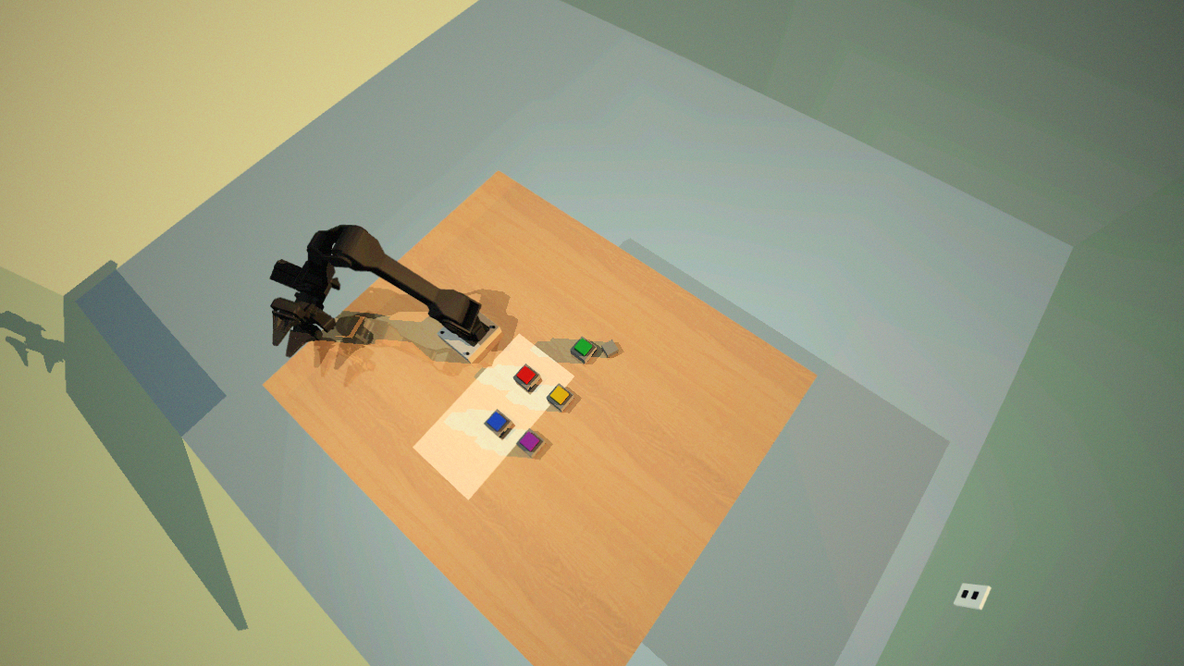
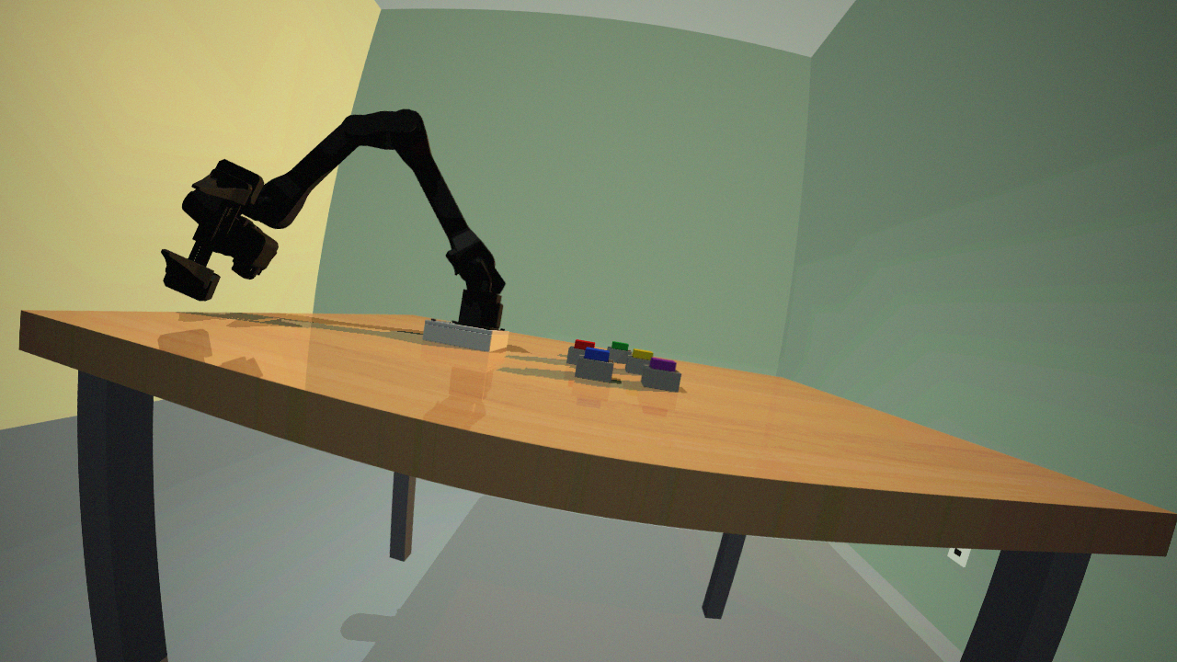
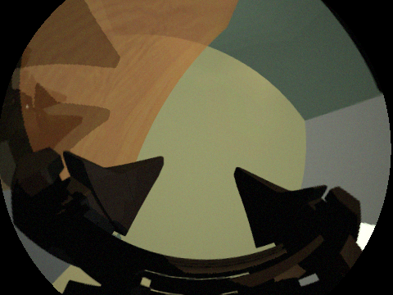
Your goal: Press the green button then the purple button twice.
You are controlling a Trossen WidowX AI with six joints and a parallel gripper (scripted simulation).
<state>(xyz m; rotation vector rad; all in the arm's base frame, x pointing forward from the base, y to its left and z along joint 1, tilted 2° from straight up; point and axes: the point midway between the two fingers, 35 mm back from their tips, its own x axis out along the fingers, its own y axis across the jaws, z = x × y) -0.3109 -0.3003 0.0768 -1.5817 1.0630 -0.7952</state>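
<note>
Now: gripper tip 56 cm short of the green button, 46 cm to the right of it and 9 cm above it. Also, from my gripper tip: red button (49 cm ahead, 32 cm to the left, 9 cm below); then blue button (51 cm ahead, 19 cm to the left, 9 cm below); then purple button (60 cm ahead, 20 cm to the left, 9 cm below).
</note>
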